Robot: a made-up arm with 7 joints. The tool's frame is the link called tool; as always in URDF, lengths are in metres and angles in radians. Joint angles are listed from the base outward.
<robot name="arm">
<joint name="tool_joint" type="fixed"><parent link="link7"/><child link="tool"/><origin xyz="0.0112 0.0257 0.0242" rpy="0 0 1.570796"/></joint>
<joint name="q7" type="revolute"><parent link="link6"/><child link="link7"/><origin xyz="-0.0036 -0.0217 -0.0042" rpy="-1.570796 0 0"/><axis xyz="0 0 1"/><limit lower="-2.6" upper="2.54"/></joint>
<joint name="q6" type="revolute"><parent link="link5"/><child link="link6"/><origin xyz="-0.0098 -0.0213 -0.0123" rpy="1.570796 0 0"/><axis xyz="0 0 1"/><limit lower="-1.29" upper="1.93"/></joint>
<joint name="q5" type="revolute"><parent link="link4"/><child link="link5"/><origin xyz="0.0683 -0.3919 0.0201" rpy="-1.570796 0 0"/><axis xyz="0 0 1"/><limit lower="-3.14" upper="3.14"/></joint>
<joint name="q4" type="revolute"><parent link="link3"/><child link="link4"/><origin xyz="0.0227 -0.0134 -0.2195" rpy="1.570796 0 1.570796"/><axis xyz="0 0 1"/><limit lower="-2.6" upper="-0.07"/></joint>
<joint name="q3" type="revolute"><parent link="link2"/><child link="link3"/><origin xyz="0.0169 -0.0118 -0.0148" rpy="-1.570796 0 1.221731"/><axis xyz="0 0 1"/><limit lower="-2.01" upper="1.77"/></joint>
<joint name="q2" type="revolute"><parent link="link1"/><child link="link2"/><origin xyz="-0.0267 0.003 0.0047" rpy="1.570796 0 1.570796"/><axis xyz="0 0 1"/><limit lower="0.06" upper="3.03"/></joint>
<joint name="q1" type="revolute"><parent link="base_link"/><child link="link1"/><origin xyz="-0.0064 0.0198 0.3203" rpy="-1.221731 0 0"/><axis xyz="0 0 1"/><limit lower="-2.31" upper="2.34"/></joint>
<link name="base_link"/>
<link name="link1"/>
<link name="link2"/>
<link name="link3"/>
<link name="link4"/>
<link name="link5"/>
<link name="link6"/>
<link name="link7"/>
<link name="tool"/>
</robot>
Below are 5 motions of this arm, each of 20 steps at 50 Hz.
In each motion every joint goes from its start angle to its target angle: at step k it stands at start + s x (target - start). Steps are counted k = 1, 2, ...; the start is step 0. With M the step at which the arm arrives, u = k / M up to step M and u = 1 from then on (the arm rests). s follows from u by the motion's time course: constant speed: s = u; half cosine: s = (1 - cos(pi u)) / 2; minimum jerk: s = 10 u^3 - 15 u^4 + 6 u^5.
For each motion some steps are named. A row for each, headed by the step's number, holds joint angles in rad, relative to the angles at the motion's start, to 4 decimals.
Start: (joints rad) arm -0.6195 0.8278 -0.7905 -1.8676 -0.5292 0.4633 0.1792
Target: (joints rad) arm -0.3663 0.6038 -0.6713 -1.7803 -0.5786 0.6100 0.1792
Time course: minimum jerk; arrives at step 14
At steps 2, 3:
2: 0.0059 -0.0052 0.0028 0.0020 -0.0011 0.0034 0.0000
3: 0.0176 -0.0156 0.0083 0.0061 -0.0034 0.0102 0.0000

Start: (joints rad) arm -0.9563 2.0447 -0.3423 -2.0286 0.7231 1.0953 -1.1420
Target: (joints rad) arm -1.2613 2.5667 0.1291 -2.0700 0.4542 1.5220 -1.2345
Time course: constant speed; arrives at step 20
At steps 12, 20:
12: -0.1830 0.3132 0.2828 -0.0248 -0.1613 0.2560 -0.0555
20: -0.3050 0.5220 0.4714 -0.0414 -0.2689 0.4267 -0.0925

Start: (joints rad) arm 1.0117 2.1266 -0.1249 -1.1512 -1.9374 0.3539 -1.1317
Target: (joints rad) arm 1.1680 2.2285 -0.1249 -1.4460 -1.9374 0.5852 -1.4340
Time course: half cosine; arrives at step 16
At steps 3, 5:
3: 0.0132 0.0086 0.0000 -0.0248 0.0000 0.0195 -0.0255
5: 0.0347 0.0226 0.0000 -0.0655 0.0000 0.0514 -0.0672

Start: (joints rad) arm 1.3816 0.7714 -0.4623 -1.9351 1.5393 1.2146 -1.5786
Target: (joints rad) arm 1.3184 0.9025 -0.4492 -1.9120 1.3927 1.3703 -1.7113
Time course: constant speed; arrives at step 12
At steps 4, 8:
4: -0.0211 0.0437 0.0044 0.0077 -0.0489 0.0519 -0.0442
8: -0.0421 0.0874 0.0087 0.0154 -0.0977 0.1038 -0.0885

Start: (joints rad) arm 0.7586 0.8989 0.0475 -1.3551 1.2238 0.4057 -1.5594
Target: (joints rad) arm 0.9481 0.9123 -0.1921 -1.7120 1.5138 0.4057 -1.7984
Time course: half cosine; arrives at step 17
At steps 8, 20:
8: 0.0860 0.0061 -0.1087 -0.1620 0.1316 0.0000 -0.1085
20: 0.1895 0.0134 -0.2396 -0.3569 0.2900 0.0000 -0.2390

